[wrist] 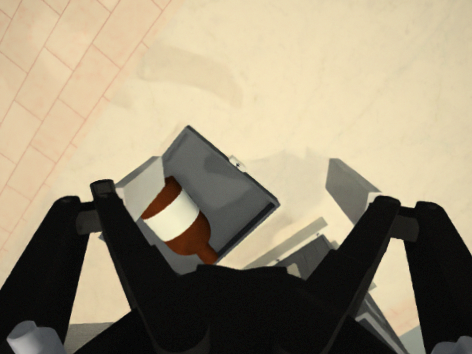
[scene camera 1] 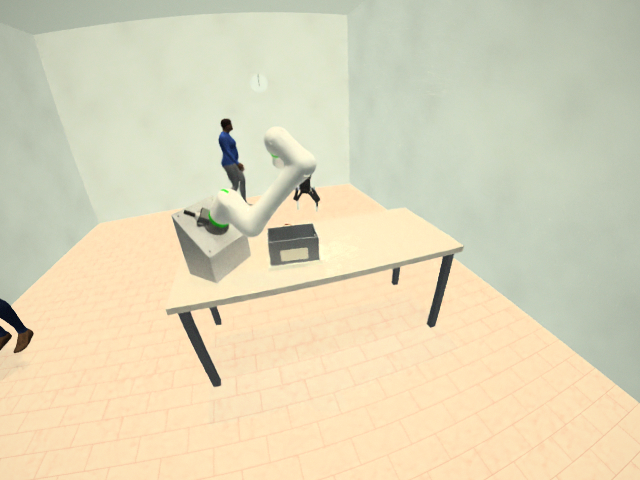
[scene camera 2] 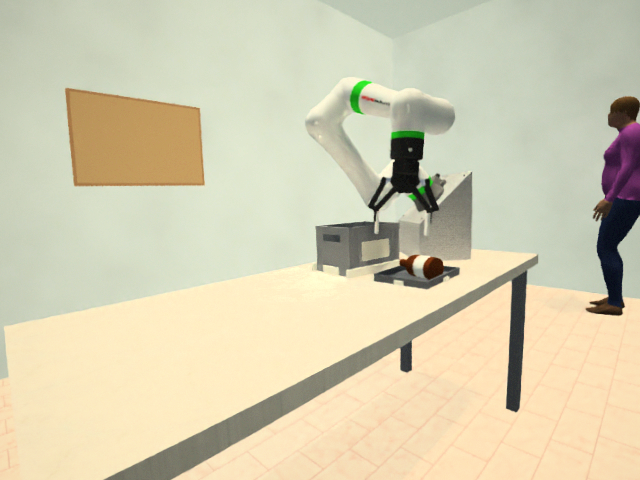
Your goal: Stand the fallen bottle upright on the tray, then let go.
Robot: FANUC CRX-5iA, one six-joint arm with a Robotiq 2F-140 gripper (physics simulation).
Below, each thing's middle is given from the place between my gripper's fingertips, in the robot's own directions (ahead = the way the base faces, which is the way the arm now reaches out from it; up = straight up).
Now: the brown bottle (scene camera 2: 427, 267) 160 mm behind my hand, 20 mm to the right of it and 120 mm below it.
